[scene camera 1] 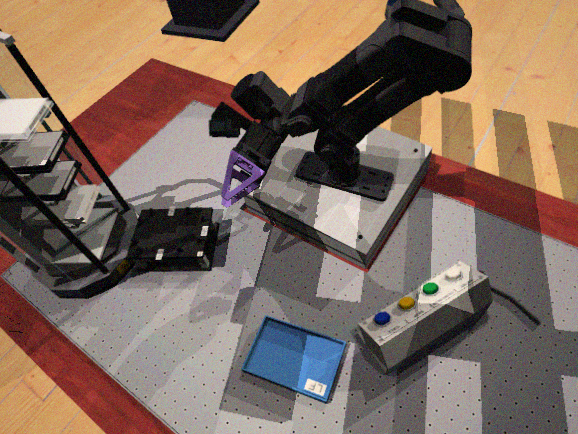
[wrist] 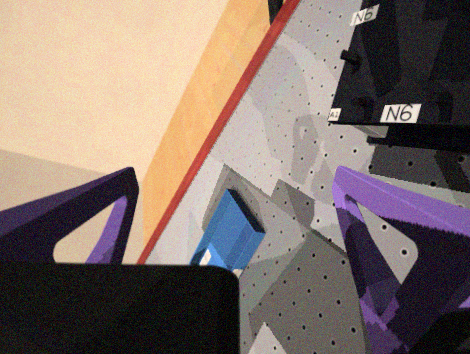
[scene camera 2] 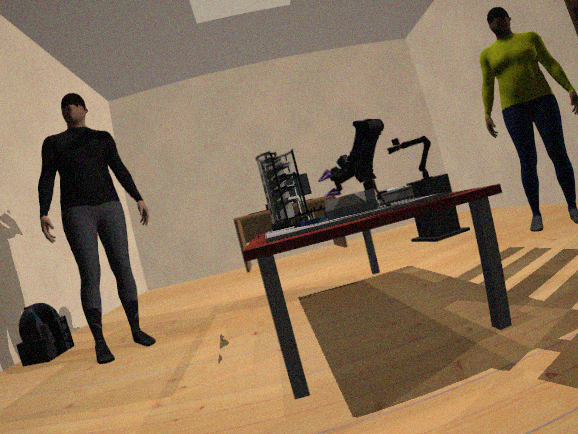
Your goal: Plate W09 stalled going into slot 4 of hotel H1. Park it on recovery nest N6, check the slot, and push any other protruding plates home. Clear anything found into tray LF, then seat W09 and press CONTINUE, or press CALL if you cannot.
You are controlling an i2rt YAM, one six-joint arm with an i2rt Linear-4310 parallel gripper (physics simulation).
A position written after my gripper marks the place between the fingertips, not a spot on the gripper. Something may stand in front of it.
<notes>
My gripper (scene camera 1: 224,202) is open, with nothing in its grasp. I also see a slotted rack (scene camera 1: 72,260), a button box (scene camera 1: 400,331) and a blue tray (scene camera 1: 304,361).
My gripper shows as well in the wrist view (wrist: 235,177). The slotted rack is seen too in scene camera 2 (scene camera 2: 282,212). The button box is seen too in scene camera 2 (scene camera 2: 366,200).
</notes>
